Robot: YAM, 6 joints.
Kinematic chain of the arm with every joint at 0, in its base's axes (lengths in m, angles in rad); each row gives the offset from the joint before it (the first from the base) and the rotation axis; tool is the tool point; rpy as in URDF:
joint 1: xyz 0 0 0.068 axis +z
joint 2: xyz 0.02 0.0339 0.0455 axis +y
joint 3: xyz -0.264 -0.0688 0 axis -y
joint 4: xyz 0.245 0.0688 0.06 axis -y
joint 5: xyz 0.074 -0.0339 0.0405 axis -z
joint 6: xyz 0.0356 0 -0.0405 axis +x
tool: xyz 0 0 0 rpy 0 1.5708 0
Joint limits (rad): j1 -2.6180..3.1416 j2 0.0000..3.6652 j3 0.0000..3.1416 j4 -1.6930..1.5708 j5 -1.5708..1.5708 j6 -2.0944..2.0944
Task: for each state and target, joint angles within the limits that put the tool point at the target. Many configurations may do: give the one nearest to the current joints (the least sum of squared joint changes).
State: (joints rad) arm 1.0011 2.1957 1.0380 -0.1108 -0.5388 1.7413
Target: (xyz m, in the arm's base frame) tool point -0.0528 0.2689 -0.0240
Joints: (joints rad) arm 1.6901 2.2728 0.8217 -0.1780 -0.6111 1.7413
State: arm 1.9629 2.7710 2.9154 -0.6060 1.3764 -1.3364
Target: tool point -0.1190 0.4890 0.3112
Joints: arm 1.8798 2.4385 2.5671 -1.0822 1.4482 -1.3364
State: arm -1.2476 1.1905 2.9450 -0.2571 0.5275 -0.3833
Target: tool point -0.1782 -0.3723 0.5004
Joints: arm -1.9696 1.9023 2.2953 -0.5086 0.5844 -0.3833
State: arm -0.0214 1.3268 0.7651 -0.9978 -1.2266 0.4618
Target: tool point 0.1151 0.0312 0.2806
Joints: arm -0.0236 0.8212 0.7969 -1.2123 -1.2609 0.4618
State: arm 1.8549 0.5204 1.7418 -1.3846 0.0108 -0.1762
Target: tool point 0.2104 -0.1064 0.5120
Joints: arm 2.6535 0.4057 2.1527 -1.1256 0.1320 -0.1762
